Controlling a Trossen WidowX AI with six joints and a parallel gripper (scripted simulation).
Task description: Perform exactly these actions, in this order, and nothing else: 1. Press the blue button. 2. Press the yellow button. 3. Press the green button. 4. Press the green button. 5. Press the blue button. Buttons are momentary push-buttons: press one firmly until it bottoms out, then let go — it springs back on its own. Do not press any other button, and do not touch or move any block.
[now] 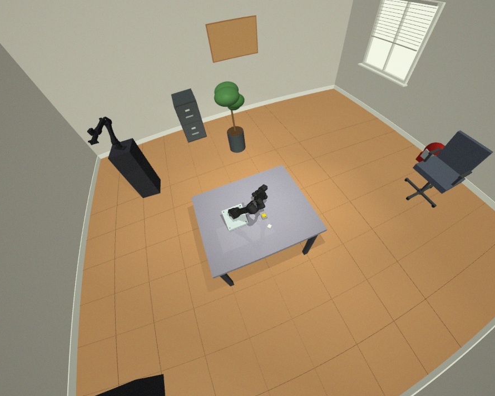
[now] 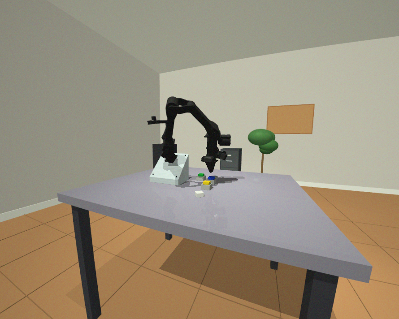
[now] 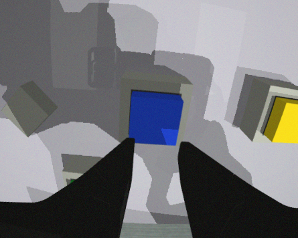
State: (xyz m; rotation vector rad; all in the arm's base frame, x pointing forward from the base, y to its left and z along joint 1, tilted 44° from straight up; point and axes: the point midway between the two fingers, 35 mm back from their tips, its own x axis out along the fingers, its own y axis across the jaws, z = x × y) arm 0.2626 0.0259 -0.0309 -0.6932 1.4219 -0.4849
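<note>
Right now the blue button is 3 cm below my gripper tip. From my gripper tip the other things lie so: green button (9 cm behind, 4 cm to the left, 3 cm below); yellow button (2 cm ahead, 11 cm to the right, 3 cm below).
</note>
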